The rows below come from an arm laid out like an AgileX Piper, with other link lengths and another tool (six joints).
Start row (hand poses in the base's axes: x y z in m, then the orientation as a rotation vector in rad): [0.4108, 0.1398, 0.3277, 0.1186, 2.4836, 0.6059]
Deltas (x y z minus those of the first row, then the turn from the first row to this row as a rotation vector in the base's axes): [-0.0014, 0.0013, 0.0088, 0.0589, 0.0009, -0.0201]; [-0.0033, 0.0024, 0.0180, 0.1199, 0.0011, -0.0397]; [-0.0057, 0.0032, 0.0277, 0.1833, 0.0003, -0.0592]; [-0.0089, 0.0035, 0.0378, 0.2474, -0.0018, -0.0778]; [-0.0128, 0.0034, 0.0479, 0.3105, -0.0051, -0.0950]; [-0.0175, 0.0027, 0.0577, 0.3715, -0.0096, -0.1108]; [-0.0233, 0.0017, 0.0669, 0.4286, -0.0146, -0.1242]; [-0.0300, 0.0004, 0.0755, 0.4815, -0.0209, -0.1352]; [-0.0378, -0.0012, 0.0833, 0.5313, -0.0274, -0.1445]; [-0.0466, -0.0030, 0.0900, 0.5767, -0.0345, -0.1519]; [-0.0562, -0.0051, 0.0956, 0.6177, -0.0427, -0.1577]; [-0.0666, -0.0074, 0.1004, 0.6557, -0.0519, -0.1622]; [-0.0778, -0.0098, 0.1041, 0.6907, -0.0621, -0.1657]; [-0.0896, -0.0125, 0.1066, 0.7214, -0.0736, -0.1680]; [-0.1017, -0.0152, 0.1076, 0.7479, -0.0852, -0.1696]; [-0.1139, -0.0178, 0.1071, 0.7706, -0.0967, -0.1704]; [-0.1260, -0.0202, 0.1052, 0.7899, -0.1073, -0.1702]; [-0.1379, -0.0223, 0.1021, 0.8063, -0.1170, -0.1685]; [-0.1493, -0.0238, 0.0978, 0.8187, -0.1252, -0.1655]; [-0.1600, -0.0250, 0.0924, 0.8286, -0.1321, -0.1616]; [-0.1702, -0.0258, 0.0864, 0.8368, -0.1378, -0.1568]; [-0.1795, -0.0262, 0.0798, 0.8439, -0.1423, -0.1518]
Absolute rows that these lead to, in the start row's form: [0.4094, 0.1411, 0.3365, 0.1663, 2.4632, 0.6708]; [0.4075, 0.1422, 0.3457, 0.2138, 2.4395, 0.7379]; [0.4051, 0.1430, 0.3554, 0.2616, 2.4118, 0.8072]; [0.4019, 0.1433, 0.3655, 0.3077, 2.3806, 0.8768]; [0.3980, 0.1432, 0.3756, 0.3511, 2.3468, 0.9447]; [0.3933, 0.1425, 0.3854, 0.3911, 2.3111, 1.0096]; [0.3875, 0.1415, 0.3946, 0.4264, 2.2756, 1.0701]; [0.3808, 0.1402, 0.4032, 0.4563, 2.2401, 1.1257]; [0.3730, 0.1386, 0.4110, 0.4828, 2.2051, 1.1776]; [0.3642, 0.1368, 0.4177, 0.5049, 2.1715, 1.2247]; [0.3546, 0.1347, 0.4233, 0.5229, 2.1389, 1.2666]; [0.3442, 0.1324, 0.4281, 0.5377, 2.1069, 1.3049]; [0.3330, 0.1300, 0.4318, 0.5497, 2.0755, 1.3397]; [0.3212, 0.1273, 0.4343, 0.5582, 2.0455, 1.3695]; [0.3091, 0.1246, 0.4353, 0.5642, 2.0180, 1.3947]; [0.2969, 0.1220, 0.4348, 0.5680, 1.9931, 1.4158]; [0.2848, 0.1196, 0.4329, 0.5698, 1.9712, 1.4337]; [0.2729, 0.1175, 0.4298, 0.5693, 1.9523, 1.4494]; [0.2615, 0.1160, 0.4255, 0.5665, 1.9377, 1.4617]; [0.2508, 0.1148, 0.4201, 0.5625, 1.9260, 1.4720]; [0.2406, 0.1140, 0.4141, 0.5573, 1.9166, 1.4813]; [0.2313, 0.1136, 0.4075, 0.5521, 1.9091, 1.4898]
